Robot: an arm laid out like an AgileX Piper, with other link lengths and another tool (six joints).
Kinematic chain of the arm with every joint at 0, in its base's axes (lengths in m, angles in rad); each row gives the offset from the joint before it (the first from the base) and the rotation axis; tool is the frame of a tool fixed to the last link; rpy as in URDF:
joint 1: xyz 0 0 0.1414 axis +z
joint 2: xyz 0 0 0 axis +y
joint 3: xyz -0.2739 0 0.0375 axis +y
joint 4: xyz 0.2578 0 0.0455 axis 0.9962 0 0.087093
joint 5: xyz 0 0 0 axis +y
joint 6: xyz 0.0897 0 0.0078 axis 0.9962 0 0.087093
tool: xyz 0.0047 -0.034 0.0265 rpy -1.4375 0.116 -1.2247
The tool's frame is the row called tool.
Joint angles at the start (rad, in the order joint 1, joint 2, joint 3, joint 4, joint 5, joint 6):
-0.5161 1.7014 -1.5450 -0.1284 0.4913 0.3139
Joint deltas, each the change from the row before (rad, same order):
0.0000 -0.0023 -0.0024 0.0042 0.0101 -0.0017
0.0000 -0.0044 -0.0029 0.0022 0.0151 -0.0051
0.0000 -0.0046 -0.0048 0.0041 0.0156 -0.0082
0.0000 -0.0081 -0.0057 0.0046 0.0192 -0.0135
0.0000 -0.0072 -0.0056 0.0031 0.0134 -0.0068
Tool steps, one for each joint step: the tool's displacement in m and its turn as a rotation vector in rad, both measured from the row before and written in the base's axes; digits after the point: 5 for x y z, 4 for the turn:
-0.00073 0.00045 0.00079 0.0050 0.0034 -0.0006
-0.00129 0.00072 0.00161 0.0020 0.0080 0.0007
-0.00120 0.00081 0.00232 0.0007 0.0071 0.0024
-0.00193 0.00133 0.00392 -0.0029 0.0086 0.0050
-0.00175 0.00111 0.00386 -0.0018 0.0021 0.0022

